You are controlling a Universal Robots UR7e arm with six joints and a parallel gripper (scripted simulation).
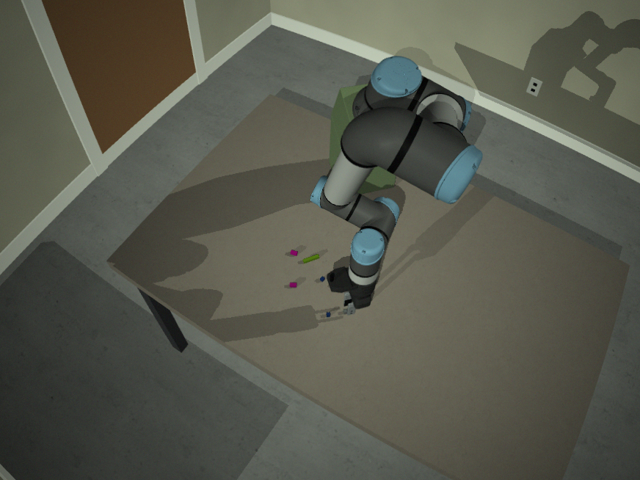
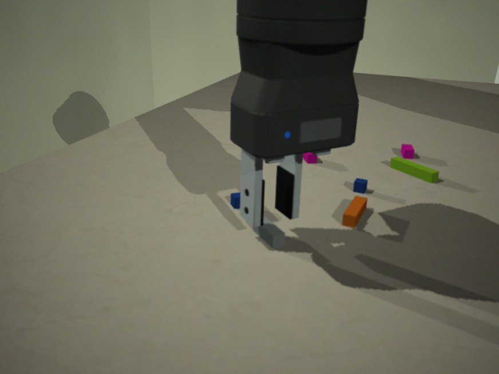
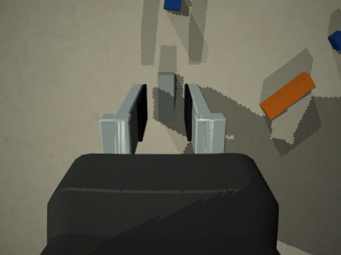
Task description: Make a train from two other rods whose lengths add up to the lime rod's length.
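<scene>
The grey rod lies 3 cm below my hand. The rest, counted from my hand: lime rod: 19 cm to the right, 7 cm behind, 3 cm below; then orange rod: 7 cm to the right, 5 cm behind, 3 cm below.
</scene>
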